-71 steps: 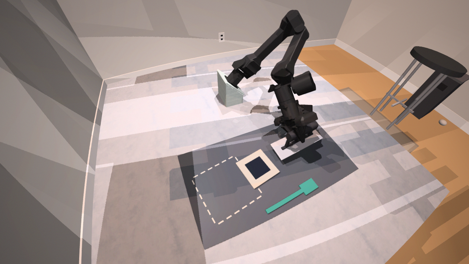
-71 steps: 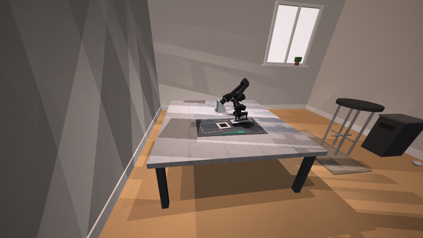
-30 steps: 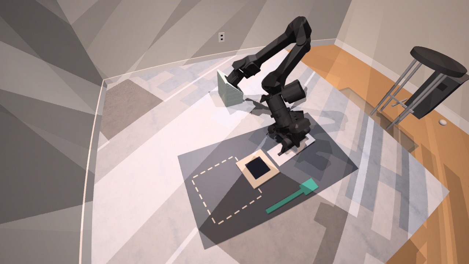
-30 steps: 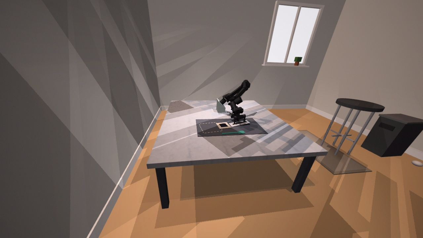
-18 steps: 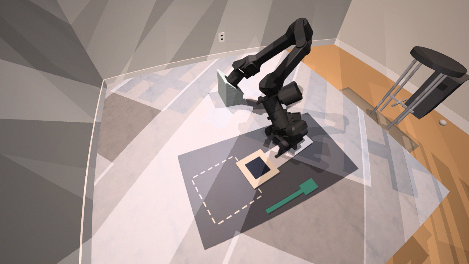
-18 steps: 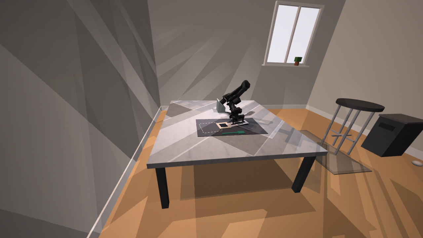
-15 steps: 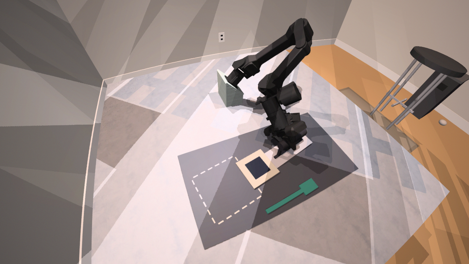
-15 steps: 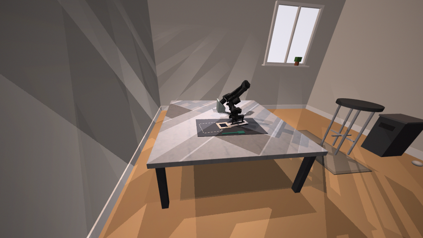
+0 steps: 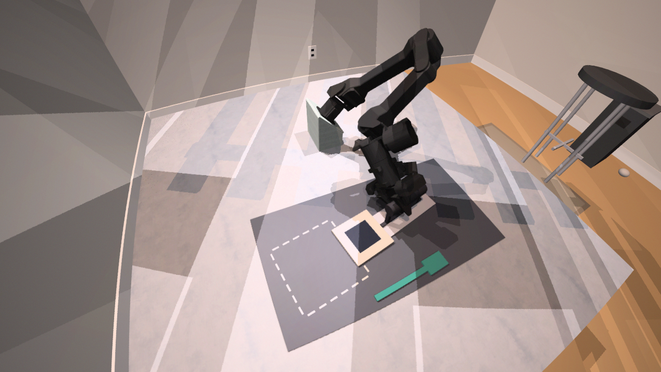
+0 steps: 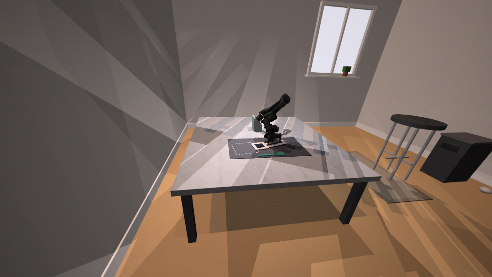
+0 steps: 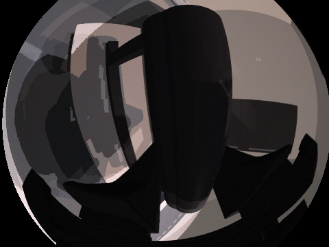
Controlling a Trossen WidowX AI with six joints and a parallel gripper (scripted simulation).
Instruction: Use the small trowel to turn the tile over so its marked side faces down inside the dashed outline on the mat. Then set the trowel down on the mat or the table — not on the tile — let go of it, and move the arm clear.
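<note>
The dark mat lies 80 mm below my gripper tip and 50 mm to the right of it. Round my gripper tip: teal long-handled tool (140 mm ahead, 50 mm below, 10 mm to the right); then square tile (110 mm to the right, 50 mm below).
</note>
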